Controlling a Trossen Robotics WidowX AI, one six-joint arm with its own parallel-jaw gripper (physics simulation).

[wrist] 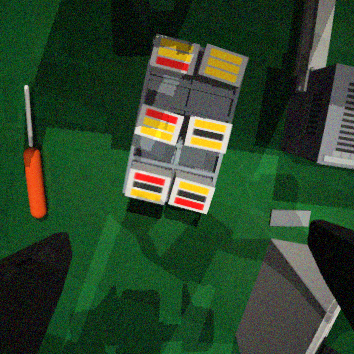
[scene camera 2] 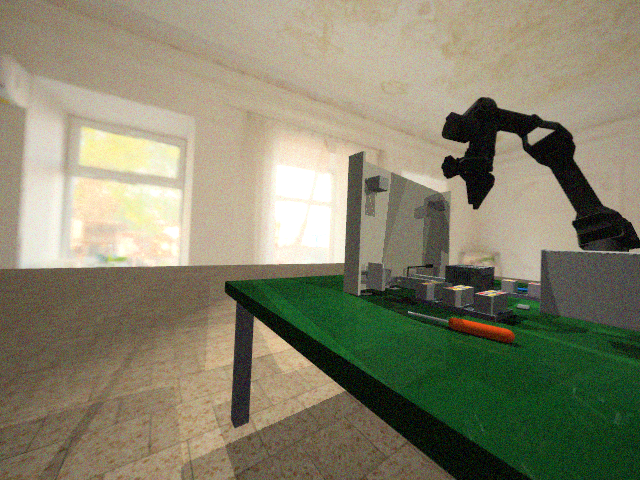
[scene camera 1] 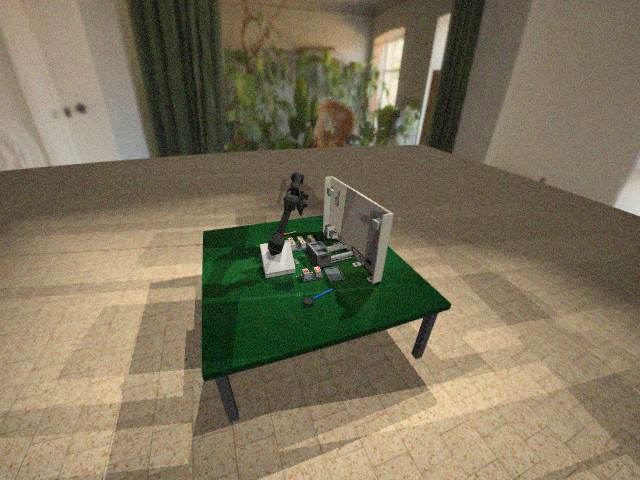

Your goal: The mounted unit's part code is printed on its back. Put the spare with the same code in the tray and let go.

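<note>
The grey vented unit stands in front of the upright panel. Its printed back does not show readably. Several spares stand in two columns in a grey rack. From top to bottom, a red-yellow-yellow spare, a yellow-black-yellow spare, a red-black-yellow spare and a yellow-black-red spare show. An all-yellow spare is at the far end. Two more spares stand beside the flat grey tray. My gripper is open and empty, high above the table.
The tall light panel stands behind the unit. An orange screwdriver lies left of the rack in the wrist view. A blue-handled tool lies near the tray. A small grey block lies near the arm's base.
</note>
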